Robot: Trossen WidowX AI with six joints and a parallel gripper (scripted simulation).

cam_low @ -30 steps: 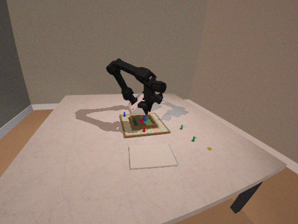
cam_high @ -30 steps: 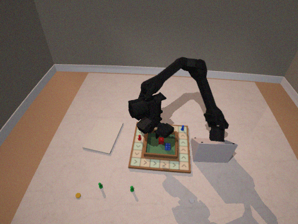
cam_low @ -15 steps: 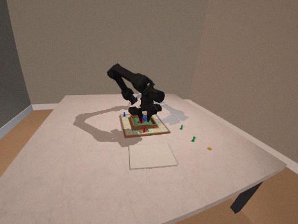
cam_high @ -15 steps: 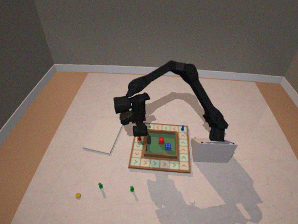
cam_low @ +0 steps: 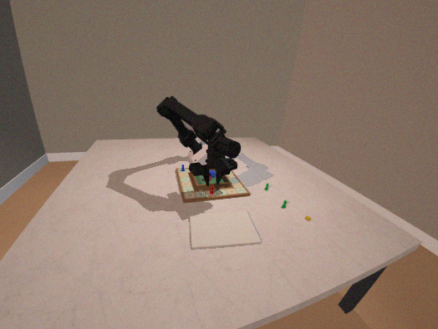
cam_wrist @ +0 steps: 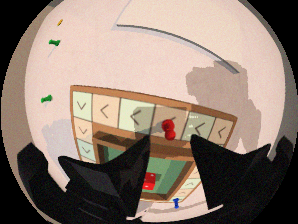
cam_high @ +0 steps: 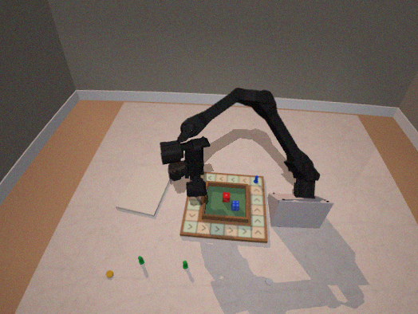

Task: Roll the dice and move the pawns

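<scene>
Now: the red pawn 20 mm below my gripper tip. From my gripper tip the other things lie so: blue die 150 mm behind, 30 mm below, 20 mm to the left; red die 110 mm behind, 30 mm below, 10 mm to the right; green tray 110 mm behind, 40 mm below, 10 mm to the left.
</scene>
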